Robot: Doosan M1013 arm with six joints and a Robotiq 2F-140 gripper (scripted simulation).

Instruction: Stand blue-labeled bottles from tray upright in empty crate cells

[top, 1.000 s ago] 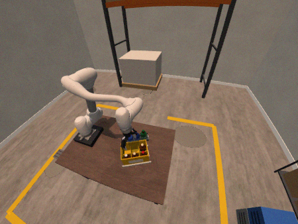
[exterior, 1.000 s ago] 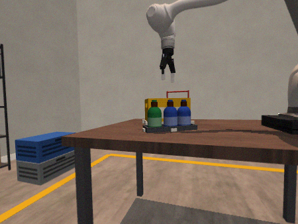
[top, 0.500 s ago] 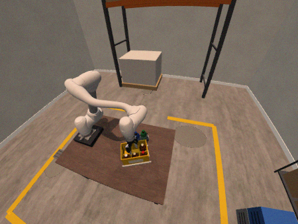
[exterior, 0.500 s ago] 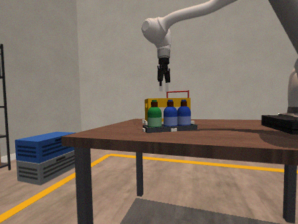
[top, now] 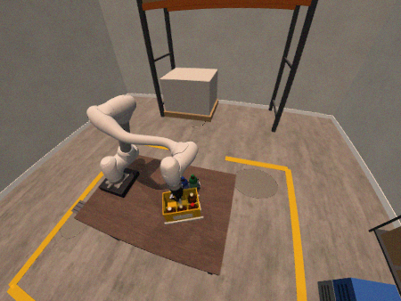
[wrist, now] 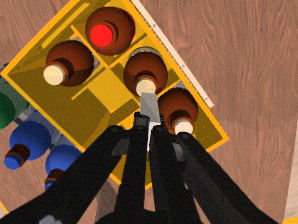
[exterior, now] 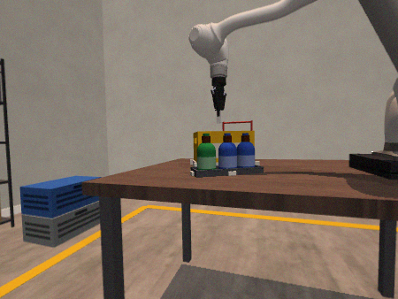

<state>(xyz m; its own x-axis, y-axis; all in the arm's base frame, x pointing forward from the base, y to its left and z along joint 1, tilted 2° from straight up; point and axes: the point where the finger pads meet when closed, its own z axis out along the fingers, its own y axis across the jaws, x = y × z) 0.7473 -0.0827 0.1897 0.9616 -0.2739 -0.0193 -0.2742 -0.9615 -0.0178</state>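
My hand is 300 mm to the right of the green-labeled bottle, 170 mm above it and 20 mm past it. Round my hand: yellow crate: 170 mm below, 40 mm to the left, 20 mm behind; tray: 250 mm to the left, 240 mm below, 90 mm behind.
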